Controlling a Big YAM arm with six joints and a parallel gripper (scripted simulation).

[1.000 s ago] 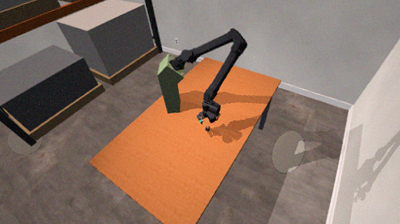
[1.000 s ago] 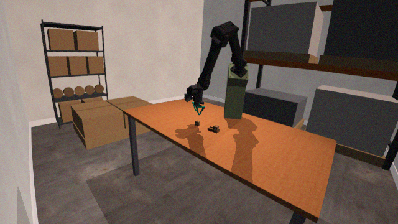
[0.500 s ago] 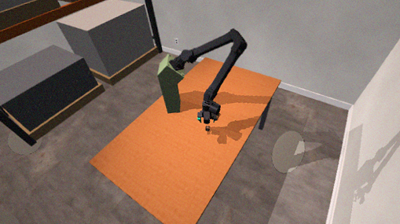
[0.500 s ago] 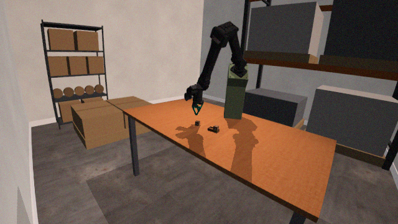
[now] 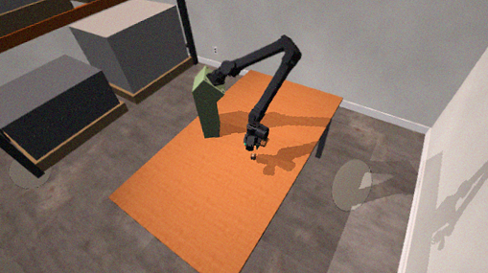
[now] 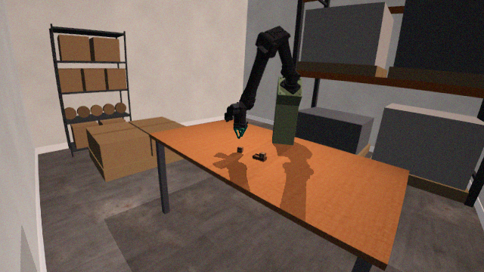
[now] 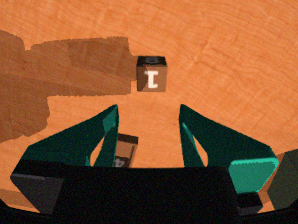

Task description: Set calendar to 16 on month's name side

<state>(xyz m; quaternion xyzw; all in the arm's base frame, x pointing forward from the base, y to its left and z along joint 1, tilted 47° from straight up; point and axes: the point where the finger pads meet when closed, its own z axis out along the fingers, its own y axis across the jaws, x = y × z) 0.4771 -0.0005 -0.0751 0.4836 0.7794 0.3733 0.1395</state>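
Right now my hand is 9 cm above the brown calendar cube. From my hand the other things lie so: dark calendar tray (15 cm to the left, 10 cm below, 5 cm behind).
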